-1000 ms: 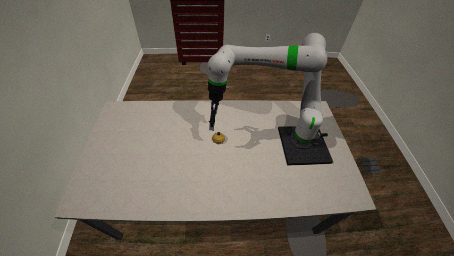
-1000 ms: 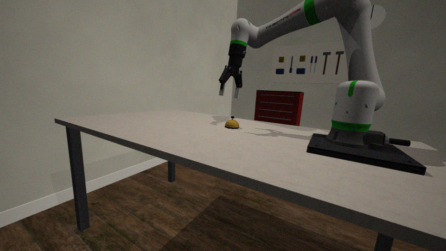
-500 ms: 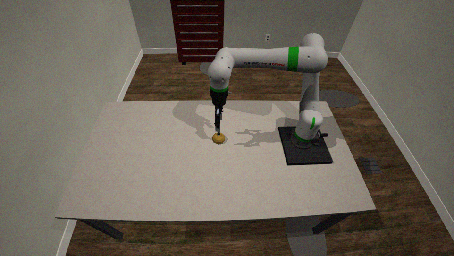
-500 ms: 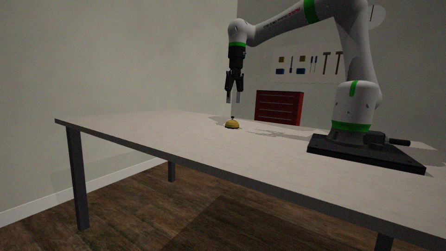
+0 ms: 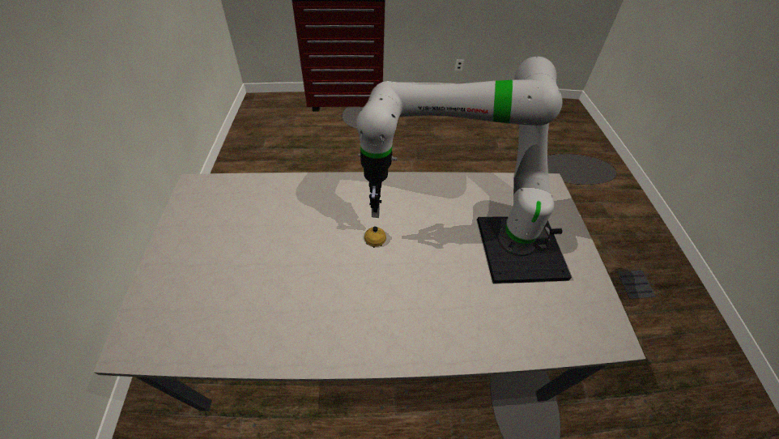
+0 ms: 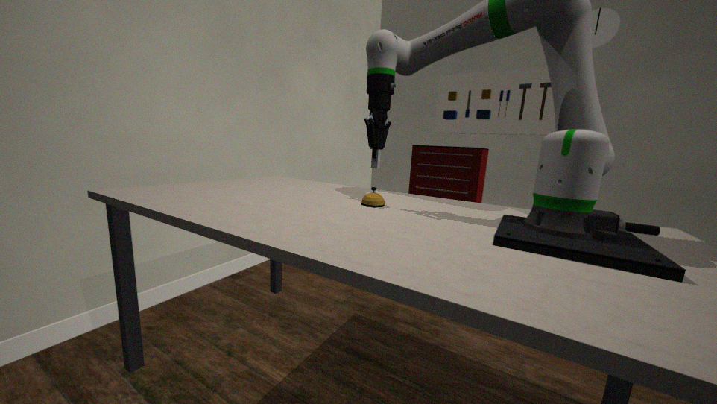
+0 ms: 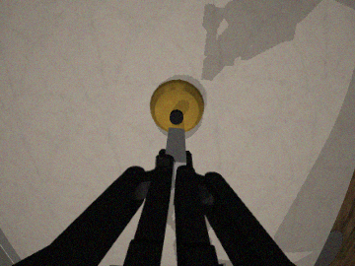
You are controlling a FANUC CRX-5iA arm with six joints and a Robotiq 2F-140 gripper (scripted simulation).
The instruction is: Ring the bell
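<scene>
Now: the bell button 110 mm below my hand. Round my hand: small yellow dome bell 130 mm below.
</scene>
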